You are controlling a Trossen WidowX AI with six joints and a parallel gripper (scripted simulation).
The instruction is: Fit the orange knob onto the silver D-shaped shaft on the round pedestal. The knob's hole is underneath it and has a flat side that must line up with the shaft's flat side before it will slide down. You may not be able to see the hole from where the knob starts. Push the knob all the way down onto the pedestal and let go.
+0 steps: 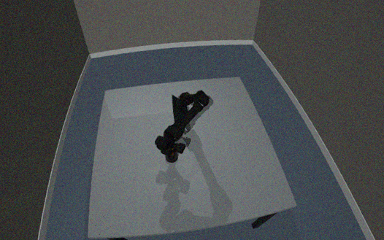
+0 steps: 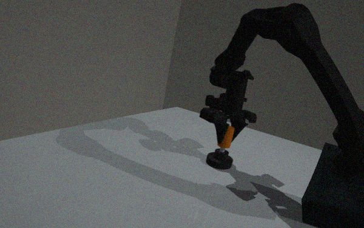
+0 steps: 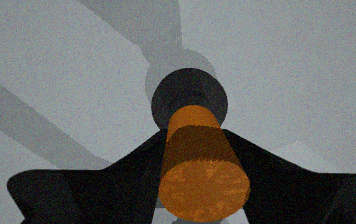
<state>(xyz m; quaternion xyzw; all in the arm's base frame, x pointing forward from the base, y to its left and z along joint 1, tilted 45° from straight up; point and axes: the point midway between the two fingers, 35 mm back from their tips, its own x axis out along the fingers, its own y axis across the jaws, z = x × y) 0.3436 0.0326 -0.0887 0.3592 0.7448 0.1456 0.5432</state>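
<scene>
Right now the orange knob is 30 mm above my gripper tip. The rest, counted from my gripper tip: round dark pedestal 40 mm below.
</scene>
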